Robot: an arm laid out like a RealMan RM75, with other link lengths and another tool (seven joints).
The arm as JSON. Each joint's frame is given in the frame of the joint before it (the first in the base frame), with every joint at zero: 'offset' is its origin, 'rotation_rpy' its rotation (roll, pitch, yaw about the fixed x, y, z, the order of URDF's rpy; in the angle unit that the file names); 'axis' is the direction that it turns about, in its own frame. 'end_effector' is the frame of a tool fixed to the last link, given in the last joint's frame.
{
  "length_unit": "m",
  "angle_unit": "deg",
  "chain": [
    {
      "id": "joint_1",
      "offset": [
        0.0,
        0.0,
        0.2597
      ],
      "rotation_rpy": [
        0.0,
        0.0,
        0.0
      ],
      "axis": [
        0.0,
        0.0,
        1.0
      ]
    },
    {
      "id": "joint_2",
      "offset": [
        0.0,
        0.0,
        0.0
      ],
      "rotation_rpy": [
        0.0,
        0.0,
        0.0
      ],
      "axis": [
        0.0,
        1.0,
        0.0
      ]
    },
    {
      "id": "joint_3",
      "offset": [
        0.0,
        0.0,
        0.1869
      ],
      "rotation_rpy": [
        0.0,
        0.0,
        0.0
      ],
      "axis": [
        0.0,
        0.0,
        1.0
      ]
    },
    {
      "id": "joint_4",
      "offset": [
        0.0,
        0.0,
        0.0
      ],
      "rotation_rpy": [
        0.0,
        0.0,
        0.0
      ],
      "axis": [
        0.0,
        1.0,
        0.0
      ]
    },
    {
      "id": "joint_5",
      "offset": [
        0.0,
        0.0,
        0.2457
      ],
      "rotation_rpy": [
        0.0,
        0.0,
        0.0
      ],
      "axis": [
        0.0,
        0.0,
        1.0
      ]
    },
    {
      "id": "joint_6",
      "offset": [
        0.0,
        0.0,
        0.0
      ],
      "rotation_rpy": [
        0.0,
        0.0,
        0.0
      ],
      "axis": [
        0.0,
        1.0,
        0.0
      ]
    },
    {
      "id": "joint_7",
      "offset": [
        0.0,
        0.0,
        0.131
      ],
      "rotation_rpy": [
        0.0,
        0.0,
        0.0
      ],
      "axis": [
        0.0,
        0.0,
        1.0
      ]
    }
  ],
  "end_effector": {
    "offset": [
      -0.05,
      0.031,
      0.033
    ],
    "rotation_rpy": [
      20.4,
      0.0,
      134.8
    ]
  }
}
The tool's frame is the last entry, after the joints.
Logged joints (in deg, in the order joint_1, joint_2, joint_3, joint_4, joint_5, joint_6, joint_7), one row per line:
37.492, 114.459, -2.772, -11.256, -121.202, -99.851, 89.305
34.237, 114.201, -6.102, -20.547, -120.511, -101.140, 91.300
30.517, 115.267, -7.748, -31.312, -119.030, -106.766, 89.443
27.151, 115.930, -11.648, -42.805, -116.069, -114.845, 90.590
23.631, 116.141, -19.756, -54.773, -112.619, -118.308, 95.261
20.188, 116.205, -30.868, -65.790, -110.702, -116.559, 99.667
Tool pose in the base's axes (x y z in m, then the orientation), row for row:
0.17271, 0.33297, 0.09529, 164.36, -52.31, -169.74
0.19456, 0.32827, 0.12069, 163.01, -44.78, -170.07
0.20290, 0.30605, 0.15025, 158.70, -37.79, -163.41
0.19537, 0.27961, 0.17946, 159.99, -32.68, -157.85
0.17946, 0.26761, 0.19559, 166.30, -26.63, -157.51
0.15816, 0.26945, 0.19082, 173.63, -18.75, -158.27
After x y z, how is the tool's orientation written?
As angles about the fixed x, y, z axes (roll, pitch, yaw), in degrees.
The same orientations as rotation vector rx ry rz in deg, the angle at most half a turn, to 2 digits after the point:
2.81, -126.47, -11.72
3.37, -133.56, -15.09
11.17, -138.49, -18.95
20.27, -142.20, -16.76
25.23, -148.90, -10.82
28.78, -157.77, -3.77

